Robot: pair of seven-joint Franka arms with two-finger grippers.
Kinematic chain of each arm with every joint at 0, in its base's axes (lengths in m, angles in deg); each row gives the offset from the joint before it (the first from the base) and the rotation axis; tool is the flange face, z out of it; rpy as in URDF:
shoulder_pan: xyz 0 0 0.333 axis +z
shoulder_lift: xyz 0 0 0 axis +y
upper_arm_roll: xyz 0 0 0.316 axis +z
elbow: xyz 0.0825 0 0 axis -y
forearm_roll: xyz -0.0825 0 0.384 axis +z
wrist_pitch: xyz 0 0 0 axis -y
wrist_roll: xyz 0.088 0 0 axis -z
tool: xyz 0 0 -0.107 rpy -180 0 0
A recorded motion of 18 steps. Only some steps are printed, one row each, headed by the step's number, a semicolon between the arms.
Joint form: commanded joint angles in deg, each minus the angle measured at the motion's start. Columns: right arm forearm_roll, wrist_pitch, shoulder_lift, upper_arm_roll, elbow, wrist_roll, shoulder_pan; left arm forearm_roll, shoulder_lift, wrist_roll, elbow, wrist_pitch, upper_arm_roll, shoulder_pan.
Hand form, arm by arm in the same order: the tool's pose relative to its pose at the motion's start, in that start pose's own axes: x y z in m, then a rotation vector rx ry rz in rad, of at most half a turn. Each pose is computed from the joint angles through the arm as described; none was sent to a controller.
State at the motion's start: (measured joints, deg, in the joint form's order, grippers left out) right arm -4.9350 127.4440 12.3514 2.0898 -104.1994 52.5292 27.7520; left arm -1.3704 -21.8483 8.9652 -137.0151 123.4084 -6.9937 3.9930
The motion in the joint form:
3: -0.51 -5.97 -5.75 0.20 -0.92 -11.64 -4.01; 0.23 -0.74 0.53 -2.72 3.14 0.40 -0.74
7: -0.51 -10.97 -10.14 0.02 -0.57 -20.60 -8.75; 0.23 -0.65 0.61 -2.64 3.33 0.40 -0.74
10: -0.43 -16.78 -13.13 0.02 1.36 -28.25 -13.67; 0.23 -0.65 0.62 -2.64 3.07 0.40 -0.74
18: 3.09 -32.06 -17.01 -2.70 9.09 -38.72 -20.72; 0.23 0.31 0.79 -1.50 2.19 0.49 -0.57
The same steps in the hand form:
3: 0.0225 0.0422 -0.0453 -0.0367 0.0018 -0.1378; -0.0069 0.0029 0.0105 0.0049 0.0201 0.0165
7: 0.0506 0.0896 -0.0864 -0.0610 0.0048 -0.2037; -0.0061 0.0028 0.0103 0.0053 0.0232 0.0180
10: 0.0755 0.1357 -0.1245 -0.0887 -0.0066 -0.2447; -0.0066 0.0029 0.0107 0.0046 0.0187 0.0182
18: 0.1058 0.2245 -0.2075 -0.0874 -0.0897 -0.2281; -0.0022 0.0003 0.0107 0.0008 0.0070 0.0172

